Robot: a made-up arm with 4 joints.
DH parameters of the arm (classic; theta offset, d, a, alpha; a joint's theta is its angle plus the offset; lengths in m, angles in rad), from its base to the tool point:
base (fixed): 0 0 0 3.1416
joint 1: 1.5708 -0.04 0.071 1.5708
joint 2: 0 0.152 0.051 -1.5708
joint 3: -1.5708 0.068 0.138 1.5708
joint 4: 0 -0.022 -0.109 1.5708
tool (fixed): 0 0.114 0 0
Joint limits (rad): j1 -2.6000..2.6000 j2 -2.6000..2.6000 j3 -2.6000..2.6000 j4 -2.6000..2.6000
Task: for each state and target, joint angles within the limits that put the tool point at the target. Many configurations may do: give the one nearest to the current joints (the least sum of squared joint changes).
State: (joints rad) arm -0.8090 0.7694 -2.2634 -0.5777
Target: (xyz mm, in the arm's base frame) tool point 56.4 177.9 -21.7
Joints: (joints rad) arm -1.5277 1.1230 -2.4420 -0.6733
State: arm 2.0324 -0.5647 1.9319 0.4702
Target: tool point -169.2 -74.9 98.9
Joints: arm 1.8796 -0.1514 1.8286 0.0190
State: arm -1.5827 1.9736 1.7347 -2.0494
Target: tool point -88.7 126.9 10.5
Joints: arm -1.6039 1.7085 1.7359 -1.3540
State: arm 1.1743 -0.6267 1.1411 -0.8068
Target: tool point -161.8 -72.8 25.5
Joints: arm 1.9367 -0.4521 1.2472 -0.6077
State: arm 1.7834 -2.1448 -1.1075 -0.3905
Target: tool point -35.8 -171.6 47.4
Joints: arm 1.6370 -2.1860 -1.5937 -0.1061
